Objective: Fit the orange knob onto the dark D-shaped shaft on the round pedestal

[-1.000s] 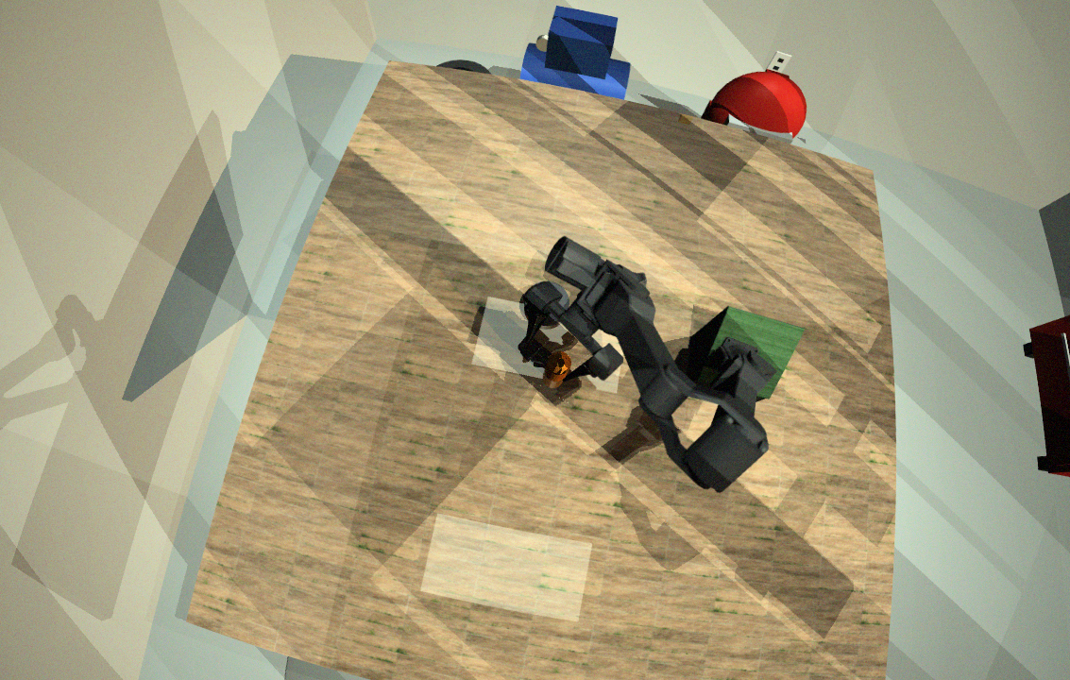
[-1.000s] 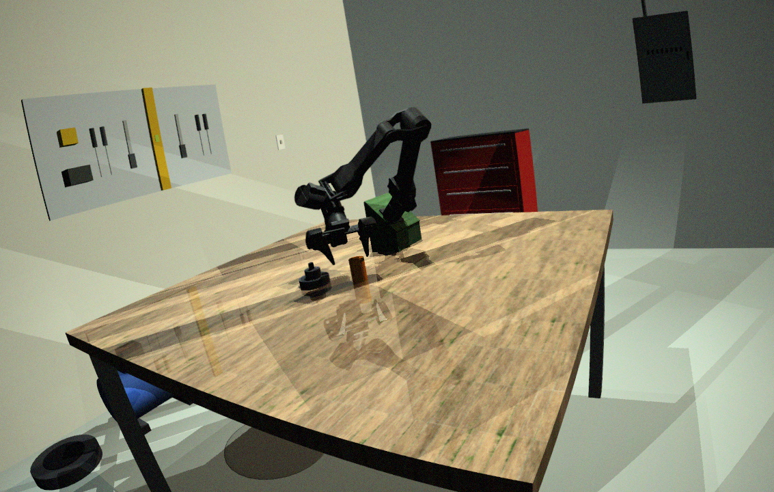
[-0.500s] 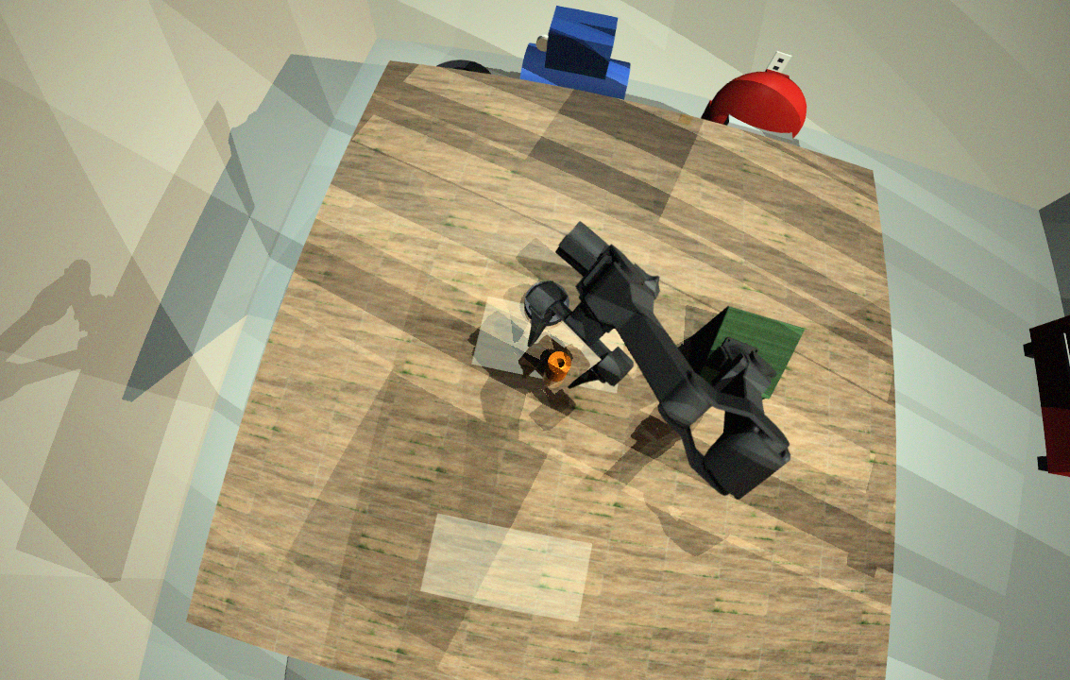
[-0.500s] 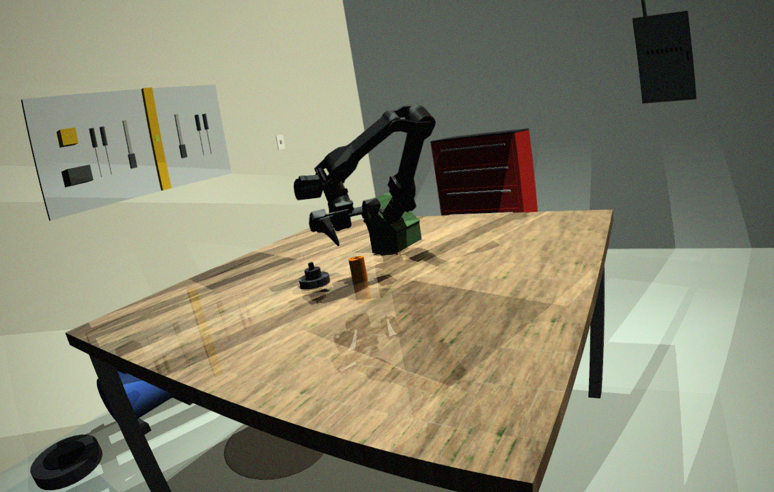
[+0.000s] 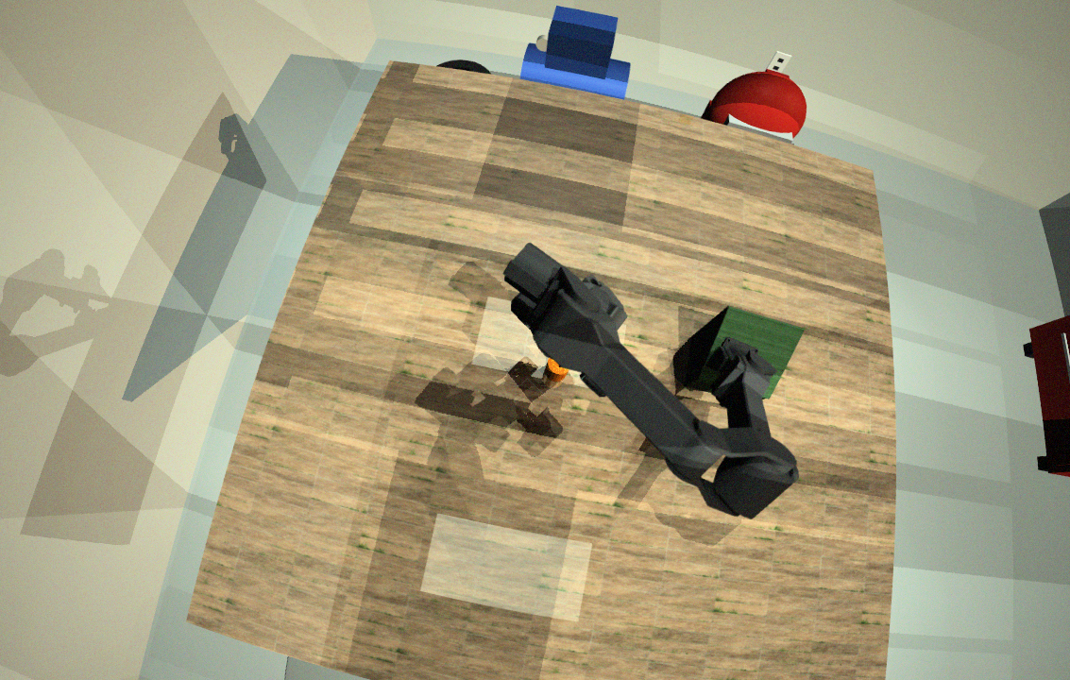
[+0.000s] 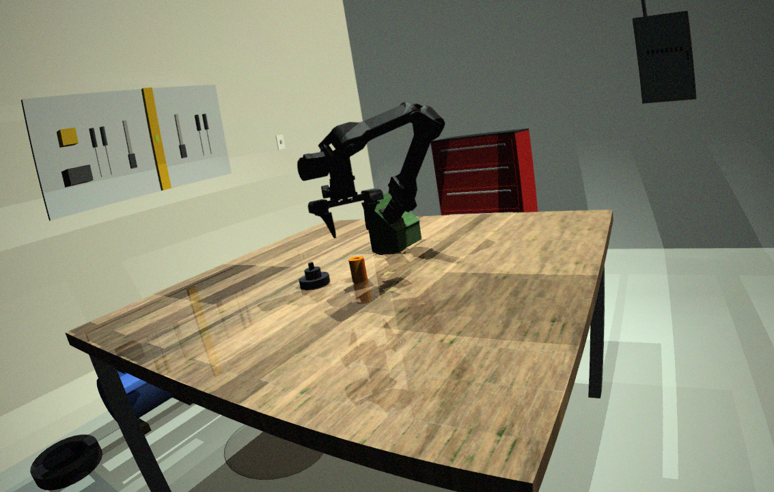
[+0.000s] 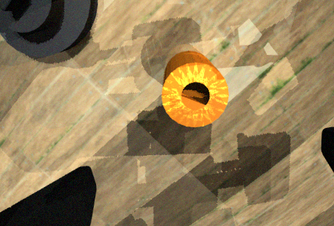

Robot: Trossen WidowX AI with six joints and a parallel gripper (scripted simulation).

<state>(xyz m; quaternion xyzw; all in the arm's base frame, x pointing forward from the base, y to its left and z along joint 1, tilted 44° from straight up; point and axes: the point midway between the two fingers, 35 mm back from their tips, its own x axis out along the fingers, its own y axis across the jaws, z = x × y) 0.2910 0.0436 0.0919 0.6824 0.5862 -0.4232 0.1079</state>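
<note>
Right now my gripper tip is 100 mm above the orange knob. The rest, counted from my gripper tip: shaft 50 mm ahead, 120 mm to the right, 100 mm below.
</note>
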